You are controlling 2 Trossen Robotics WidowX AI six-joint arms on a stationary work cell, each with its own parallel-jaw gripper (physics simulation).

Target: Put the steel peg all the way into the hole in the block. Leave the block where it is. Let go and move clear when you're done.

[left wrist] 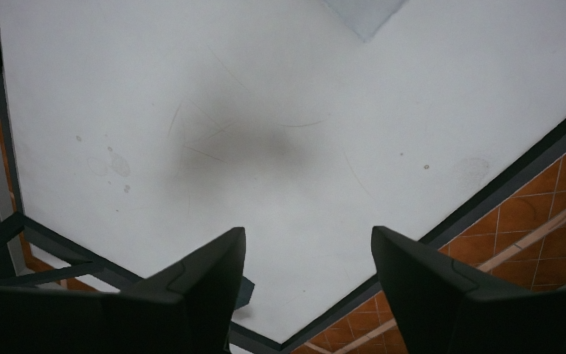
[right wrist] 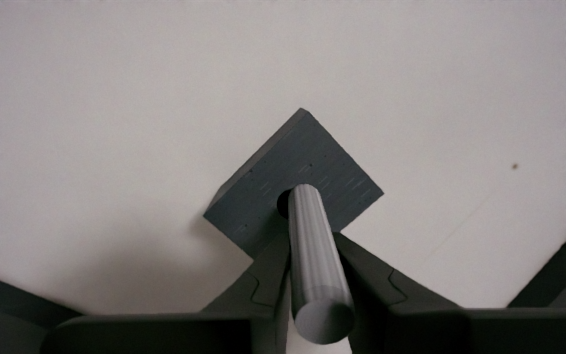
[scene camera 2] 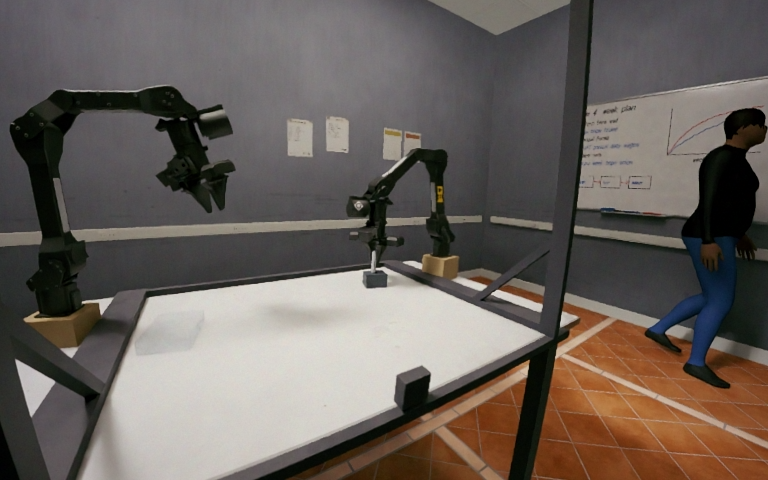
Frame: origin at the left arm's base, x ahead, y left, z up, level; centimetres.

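Seen in the pictures: left gripper, fingertip midpoint: [left wrist: 308,237] [scene camera 2: 216,211]; right gripper, fingertip midpoint: [right wrist: 309,243] [scene camera 2: 374,263]; left arm's base, link origin: [scene camera 2: 60,311]; right arm's base, link origin: [scene camera 2: 440,255].
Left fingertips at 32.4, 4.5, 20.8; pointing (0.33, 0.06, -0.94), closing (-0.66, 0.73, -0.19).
Note:
Pixels of each thing's top centre, then the offset from my left fingertips to it, as dx, dy, dz. "spot": a spot on its surface instead.
- steel peg, top centre: [right wrist: 330,316] [scene camera 2: 374,250] +44.8, +16.6, -14.5
- dark grey block, top centre: [right wrist: 293,204] [left wrist: 227,301] [scene camera 2: 374,272] +45.2, +16.4, -22.2
- hole, surface spot: [right wrist: 282,204] spot: +46.0, +16.5, -23.9
- pale translucent sheet, top centre: [scene camera 2: 173,324] -9.1, -7.8, -24.1
- dark cube, top centre: [scene camera 2: 413,372] +33.1, -41.1, -21.2
The steel peg [scene camera 2: 373,261] [right wrist: 320,260] stands nearly upright over the dark grey block [scene camera 2: 374,279] [right wrist: 310,145], which lies on the table at the back right. In the right wrist view the peg's lower end is at the right side of the hole [right wrist: 282,204], and a dark crescent of the hole shows to its left. I cannot tell whether the end touches the block. My right gripper [scene camera 2: 373,253] [right wrist: 309,243] is shut on the peg, above the block. My left gripper [scene camera 2: 214,208] [left wrist: 308,237] is open and empty, high above the table's left part.
A pale translucent sheet [scene camera 2: 169,333] [left wrist: 370,17] lies at the table's left. A dark cube [scene camera 2: 412,387] sits at the front edge. A frame post [scene camera 2: 572,141] rises at the right corner. A person [scene camera 2: 727,192] is on the floor at the right.

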